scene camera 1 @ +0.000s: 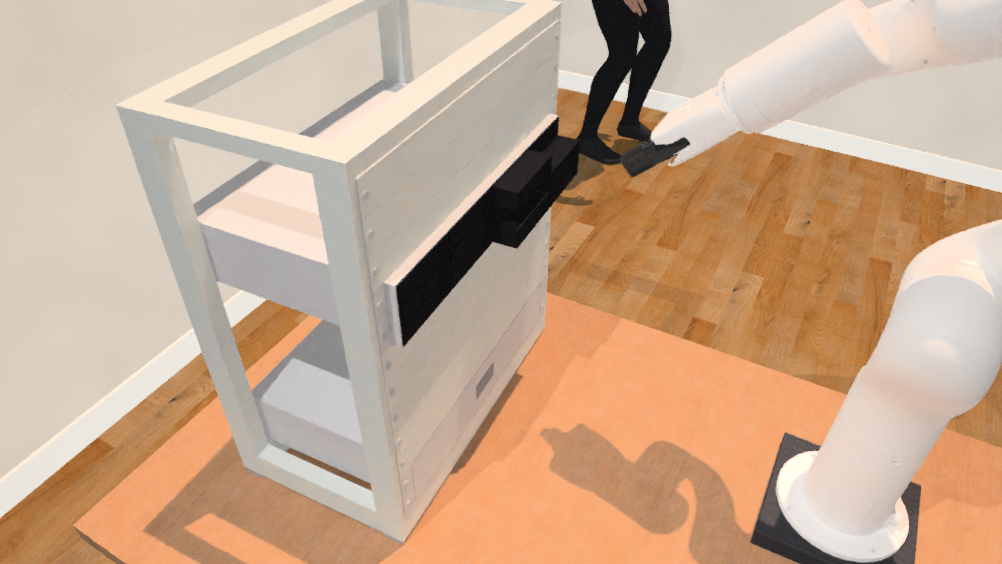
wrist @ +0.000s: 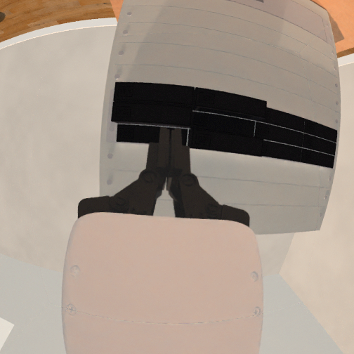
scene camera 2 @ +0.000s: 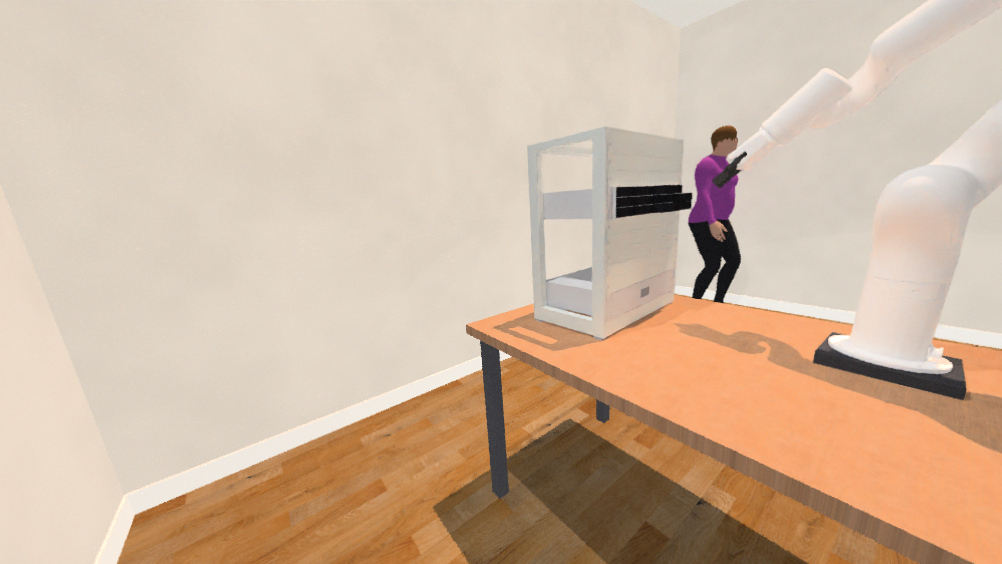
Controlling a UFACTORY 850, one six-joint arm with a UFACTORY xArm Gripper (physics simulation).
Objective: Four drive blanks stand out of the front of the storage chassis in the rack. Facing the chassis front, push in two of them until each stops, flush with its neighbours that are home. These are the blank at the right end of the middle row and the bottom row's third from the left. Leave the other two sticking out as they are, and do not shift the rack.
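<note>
The white rack [scene camera 1: 352,315] [scene camera 2: 599,245] holds the storage chassis [scene camera 1: 262,262] [scene camera 2: 567,204] with black drive blanks across its front. The wrist view shows the front upside down. The middle row's right-end blank [scene camera 1: 565,150] [wrist: 150,113] stands out. The bottom row's third blank from the left [scene camera 1: 511,234] [wrist: 230,101] also stands out. So do the top row's third blank [scene camera 1: 520,185] [wrist: 227,144] and the bottom row's right-end blank [wrist: 154,93]. My gripper [scene camera 1: 631,166] [scene camera 2: 720,180] [wrist: 168,140] is shut and empty, tilted downward in front of the right end, apart from the blanks.
The rack stands on an orange table [scene camera 1: 490,518] [scene camera 2: 659,364]. The arm's black base plate [scene camera 1: 767,521] [scene camera 2: 883,374] is on the same table. A person [scene camera 1: 606,77] [scene camera 2: 711,189] stands beyond the rack's right end. Plain panels [wrist: 225,175] lie above and below the blanks.
</note>
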